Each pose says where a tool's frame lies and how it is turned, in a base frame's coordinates. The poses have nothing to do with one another.
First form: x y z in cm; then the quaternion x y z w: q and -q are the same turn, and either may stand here.
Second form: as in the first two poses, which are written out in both.
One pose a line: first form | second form
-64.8, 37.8, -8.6, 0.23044, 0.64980, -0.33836, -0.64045 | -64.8, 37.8, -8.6, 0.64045, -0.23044, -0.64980, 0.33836
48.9, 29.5, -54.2, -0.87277, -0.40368, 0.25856, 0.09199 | 48.9, 29.5, -54.2, 0.09199, -0.87277, -0.40368, 0.25856
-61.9, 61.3, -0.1, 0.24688, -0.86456, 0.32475, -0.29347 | -61.9, 61.3, -0.1, 0.29347, -0.24688, 0.86456, -0.32475
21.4, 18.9, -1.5, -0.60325, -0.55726, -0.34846, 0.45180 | 21.4, 18.9, -1.5, 0.45180, -0.60325, -0.55726, -0.34846
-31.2, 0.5, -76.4, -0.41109, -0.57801, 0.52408, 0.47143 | -31.2, 0.5, -76.4, 0.47143, -0.41109, -0.57801, 0.52408
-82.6, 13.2, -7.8, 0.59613, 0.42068, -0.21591, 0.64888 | -82.6, 13.2, -7.8, 0.64888, 0.59613, 0.42068, -0.21591
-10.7, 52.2, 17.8, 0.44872, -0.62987, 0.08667, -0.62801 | -10.7, 52.2, 17.8, 0.62801, -0.44872, 0.62987, -0.08667
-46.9, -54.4, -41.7, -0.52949, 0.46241, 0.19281, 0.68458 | -46.9, -54.4, -41.7, 0.68458, -0.52949, 0.46241, 0.19281
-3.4, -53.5, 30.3, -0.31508, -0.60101, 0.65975, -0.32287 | -3.4, -53.5, 30.3, 0.32287, 0.31508, 0.60101, -0.65975
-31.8, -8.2, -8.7, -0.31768, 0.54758, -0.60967, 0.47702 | -31.8, -8.2, -8.7, 0.47702, -0.31768, 0.54758, -0.60967
